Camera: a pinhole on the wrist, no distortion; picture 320 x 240 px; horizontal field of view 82.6 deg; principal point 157.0 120.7 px. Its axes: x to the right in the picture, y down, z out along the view. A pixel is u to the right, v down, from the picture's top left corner.
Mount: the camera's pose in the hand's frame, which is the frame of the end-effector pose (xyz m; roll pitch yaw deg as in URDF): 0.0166 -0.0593 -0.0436 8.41 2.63 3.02
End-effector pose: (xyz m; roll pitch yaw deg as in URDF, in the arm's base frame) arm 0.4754 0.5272 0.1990 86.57 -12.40 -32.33
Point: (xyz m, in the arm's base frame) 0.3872 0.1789 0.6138
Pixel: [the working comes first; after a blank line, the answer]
In the camera's frame: 0.1845 0.4656 0.3519

outside the picture
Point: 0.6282 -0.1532 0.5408
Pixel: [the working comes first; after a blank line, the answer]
In the camera's frame: 0.5253 0.3102 0.5347

outside the picture
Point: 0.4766 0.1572 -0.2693
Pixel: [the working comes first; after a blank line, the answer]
In the camera's frame: 0.0378 -0.4092 0.3913

outside the picture
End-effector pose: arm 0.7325 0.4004 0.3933 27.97 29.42 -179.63
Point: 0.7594 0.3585 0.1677
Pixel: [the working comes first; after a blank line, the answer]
In the camera's frame: 0.0782 -0.0286 -0.1553

behind the camera
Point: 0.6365 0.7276 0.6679
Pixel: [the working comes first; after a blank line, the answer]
In the camera's frame: -0.0952 -0.0265 0.4542

118.8 110.1
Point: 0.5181 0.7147 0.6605
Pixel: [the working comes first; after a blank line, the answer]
In the camera's frame: 0.0114 0.0091 0.4944

161.2 124.1
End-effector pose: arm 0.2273 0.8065 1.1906 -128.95 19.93 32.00
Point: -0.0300 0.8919 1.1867
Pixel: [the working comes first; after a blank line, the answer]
In the camera's frame: -0.1899 0.0210 0.2363

10.7 136.8
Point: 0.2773 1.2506 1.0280
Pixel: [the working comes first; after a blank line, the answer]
In the camera's frame: 0.2769 -0.0763 0.3808

289.4 84.2
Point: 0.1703 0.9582 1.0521
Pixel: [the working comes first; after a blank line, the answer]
In the camera's frame: 0.0522 0.0842 0.2350

197.5 186.0
